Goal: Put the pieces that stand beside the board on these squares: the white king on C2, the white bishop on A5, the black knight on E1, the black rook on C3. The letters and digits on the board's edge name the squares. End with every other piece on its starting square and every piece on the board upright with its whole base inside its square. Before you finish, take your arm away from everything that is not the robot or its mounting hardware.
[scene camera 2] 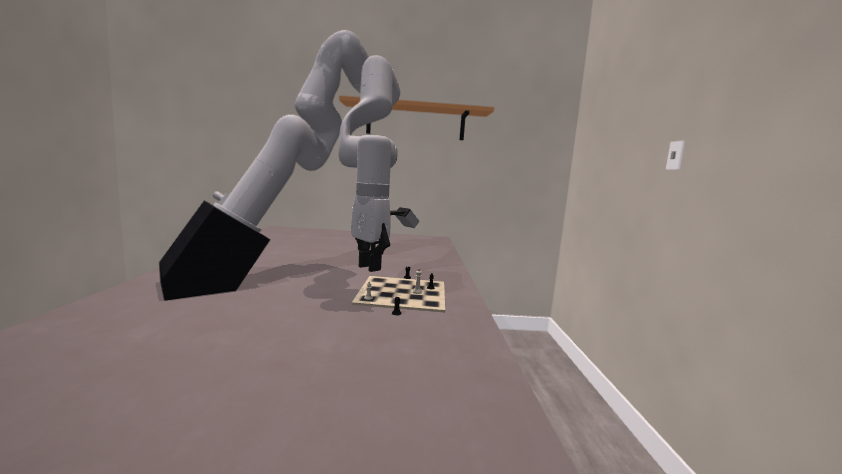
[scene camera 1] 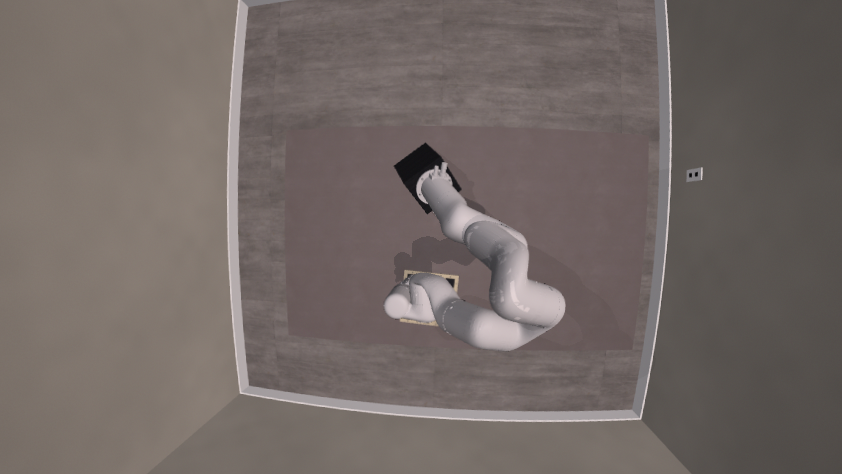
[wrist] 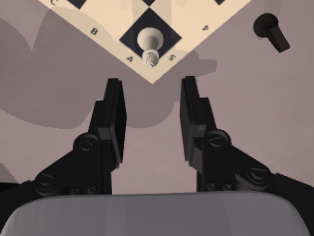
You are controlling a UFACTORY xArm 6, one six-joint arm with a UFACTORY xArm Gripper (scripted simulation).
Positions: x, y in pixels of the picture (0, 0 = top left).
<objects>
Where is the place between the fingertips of my gripper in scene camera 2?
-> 369, 268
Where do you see a white bishop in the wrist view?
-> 150, 38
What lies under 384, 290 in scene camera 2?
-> A chessboard.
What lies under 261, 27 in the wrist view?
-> A black piece.
</objects>
